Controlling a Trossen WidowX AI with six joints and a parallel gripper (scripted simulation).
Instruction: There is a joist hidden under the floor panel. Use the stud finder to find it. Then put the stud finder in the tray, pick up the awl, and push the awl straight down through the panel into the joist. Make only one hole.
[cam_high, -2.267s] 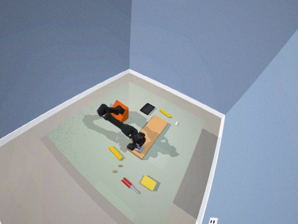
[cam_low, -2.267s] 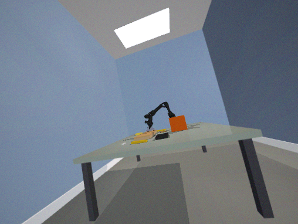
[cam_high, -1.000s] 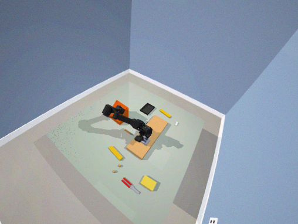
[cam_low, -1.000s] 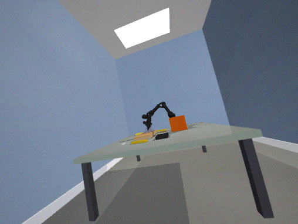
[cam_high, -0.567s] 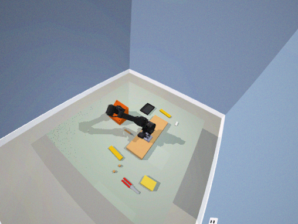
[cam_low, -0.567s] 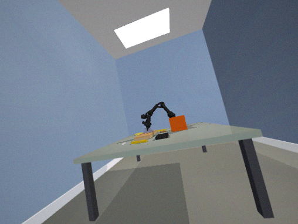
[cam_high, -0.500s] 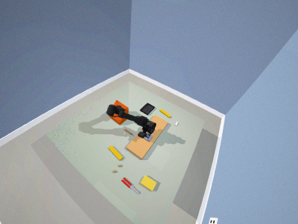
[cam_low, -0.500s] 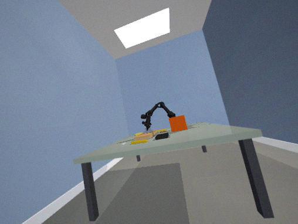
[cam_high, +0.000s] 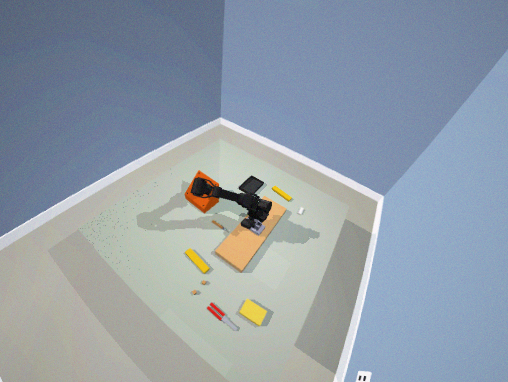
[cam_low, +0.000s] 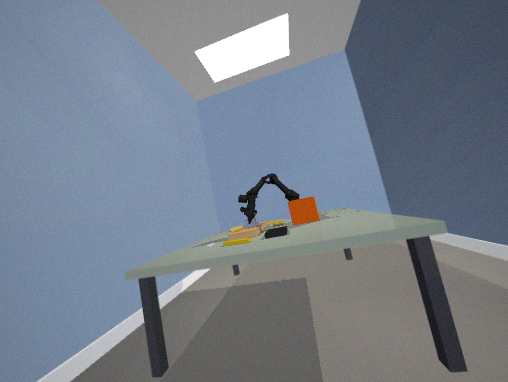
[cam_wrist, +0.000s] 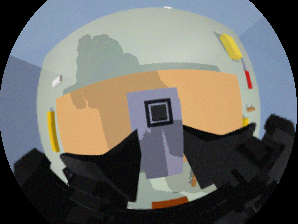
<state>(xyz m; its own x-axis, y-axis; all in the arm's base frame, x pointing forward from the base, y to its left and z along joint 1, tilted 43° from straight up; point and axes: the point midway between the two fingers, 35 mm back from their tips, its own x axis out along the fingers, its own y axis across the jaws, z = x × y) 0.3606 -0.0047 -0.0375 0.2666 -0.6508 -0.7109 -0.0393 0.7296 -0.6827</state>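
Now: the black tray 300 mm to the left of my gripper tip, 240 mm behind it and 50 mm below it. Round my gripper tip: stud finder (20 mm above, 10 mm ahead); then small white piece (340 mm to the left, 160 mm ahead, 60 mm below); then awl (160 mm behind, 120 mm to the right, 60 mm below).
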